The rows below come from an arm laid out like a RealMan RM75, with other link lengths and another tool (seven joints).
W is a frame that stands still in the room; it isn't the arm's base.
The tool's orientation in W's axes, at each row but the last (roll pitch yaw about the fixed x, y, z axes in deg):
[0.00, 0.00, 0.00]
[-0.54, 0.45, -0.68]
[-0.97, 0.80, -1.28]
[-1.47, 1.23, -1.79]
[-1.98, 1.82, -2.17]
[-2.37, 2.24, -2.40]
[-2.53, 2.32, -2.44]
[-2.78, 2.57, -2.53]
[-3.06, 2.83, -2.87]
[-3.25, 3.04, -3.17]
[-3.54, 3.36, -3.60]
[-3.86, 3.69, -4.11]
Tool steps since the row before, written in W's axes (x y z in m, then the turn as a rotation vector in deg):
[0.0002, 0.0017, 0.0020, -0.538, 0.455, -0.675]
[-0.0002, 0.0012, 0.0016, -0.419, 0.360, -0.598]
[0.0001, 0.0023, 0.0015, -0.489, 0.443, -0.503]
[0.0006, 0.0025, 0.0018, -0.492, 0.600, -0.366]
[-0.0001, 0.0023, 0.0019, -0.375, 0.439, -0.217]
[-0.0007, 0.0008, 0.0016, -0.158, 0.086, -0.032]
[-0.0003, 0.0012, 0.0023, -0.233, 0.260, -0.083]
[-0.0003, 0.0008, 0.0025, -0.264, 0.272, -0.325]
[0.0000, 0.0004, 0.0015, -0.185, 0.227, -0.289]
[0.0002, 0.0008, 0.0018, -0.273, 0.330, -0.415]
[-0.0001, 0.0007, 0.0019, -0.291, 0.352, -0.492]
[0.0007, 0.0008, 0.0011, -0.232, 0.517, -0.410]
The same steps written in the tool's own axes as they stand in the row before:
[0.0002, 0.0017, 0.0020, -0.538, 0.455, -0.675]
[-0.0002, 0.0012, 0.0016, -0.419, 0.361, -0.598]
[0.0000, 0.0023, 0.0015, -0.492, 0.441, -0.503]
[0.0005, 0.0025, 0.0019, -0.503, 0.594, -0.362]
[-0.0002, 0.0022, 0.0020, -0.384, 0.432, -0.215]
[-0.0008, 0.0007, 0.0016, -0.160, 0.081, -0.035]
[-0.0004, 0.0011, 0.0023, -0.240, 0.254, -0.082]
[-0.0004, 0.0007, 0.0025, -0.261, 0.276, -0.324]
[-0.0001, 0.0003, 0.0015, -0.182, 0.233, -0.286]
[0.0001, 0.0007, 0.0018, -0.268, 0.338, -0.411]
[-0.0003, 0.0006, 0.0019, -0.283, 0.364, -0.488]
[0.0006, 0.0008, 0.0012, -0.242, 0.527, -0.392]

